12 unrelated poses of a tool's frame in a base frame.
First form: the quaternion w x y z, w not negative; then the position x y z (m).
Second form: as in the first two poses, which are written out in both.
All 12 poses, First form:
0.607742 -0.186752 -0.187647 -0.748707 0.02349 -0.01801 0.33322
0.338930 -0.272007 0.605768 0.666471 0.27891 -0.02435 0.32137
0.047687 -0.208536 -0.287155 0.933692 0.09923 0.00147 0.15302
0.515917 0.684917 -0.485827 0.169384 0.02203 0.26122 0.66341
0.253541 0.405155 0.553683 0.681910 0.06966 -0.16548 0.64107
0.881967 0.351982 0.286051 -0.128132 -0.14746 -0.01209 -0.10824
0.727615 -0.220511 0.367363 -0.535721 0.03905 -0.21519 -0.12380
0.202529 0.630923 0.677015 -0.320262 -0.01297 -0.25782 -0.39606
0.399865 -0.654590 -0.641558 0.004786 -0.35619 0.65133 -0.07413
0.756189 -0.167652 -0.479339 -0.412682 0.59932 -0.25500 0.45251
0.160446 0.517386 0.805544 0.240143 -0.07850 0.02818 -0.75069
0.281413 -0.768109 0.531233 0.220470 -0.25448 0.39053 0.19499
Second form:
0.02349 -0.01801 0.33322 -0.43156 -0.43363 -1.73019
0.27891 -0.02435 0.32137 -0.70835 1.57752 1.73560
0.09923 0.00147 0.15302 -0.63596 -0.87572 2.84744
0.02203 0.26122 0.66341 1.64500 -1.16684 0.40682
0.06966 -0.16548 0.64107 1.10110 1.50475 1.85324
-0.14746 -0.01209 -0.10824 0.73304 0.59573 -0.26685
0.03905 -0.21519 -0.12380 -0.48601 0.80967 -1.18073
-0.01297 -0.25782 -0.39606 1.76126 1.88993 -0.89403
-0.35619 0.65133 -0.07413 -1.65606 -1.62309 0.01211
0.59932 -0.25500 0.45251 -0.36552 -1.04508 -0.89975
-0.07850 0.02818 -0.75069 1.47782 2.30088 0.68592
-0.25448 0.39053 0.19499 -2.05803 1.42335 0.59071

